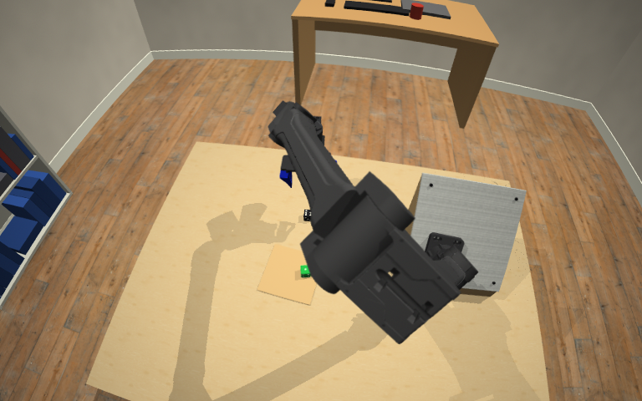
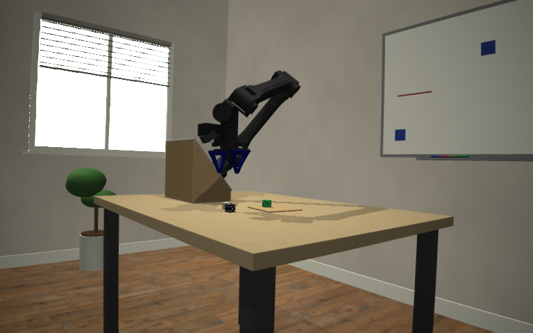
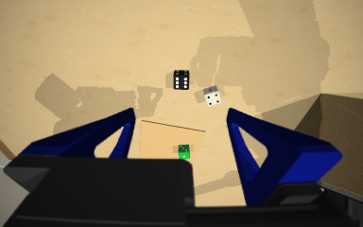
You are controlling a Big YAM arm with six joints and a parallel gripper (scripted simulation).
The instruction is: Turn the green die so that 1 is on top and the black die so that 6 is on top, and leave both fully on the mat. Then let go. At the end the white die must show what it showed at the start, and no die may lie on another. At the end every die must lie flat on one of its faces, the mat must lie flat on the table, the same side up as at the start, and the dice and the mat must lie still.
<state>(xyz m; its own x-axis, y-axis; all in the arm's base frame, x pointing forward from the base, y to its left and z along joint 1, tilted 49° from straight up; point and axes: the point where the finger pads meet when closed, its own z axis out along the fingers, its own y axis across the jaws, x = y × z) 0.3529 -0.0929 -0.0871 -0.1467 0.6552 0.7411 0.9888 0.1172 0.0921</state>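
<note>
Right now my hand is 12 cm above the black die and 1 cm to the right of it. From my hand the other things lie so: tan mat (19 cm to the left, 13 cm below); then white die (12 cm below, 6 cm behind, 3 cm to the left); then green die (18 cm to the left, 12 cm below, 3 cm behind).
</note>
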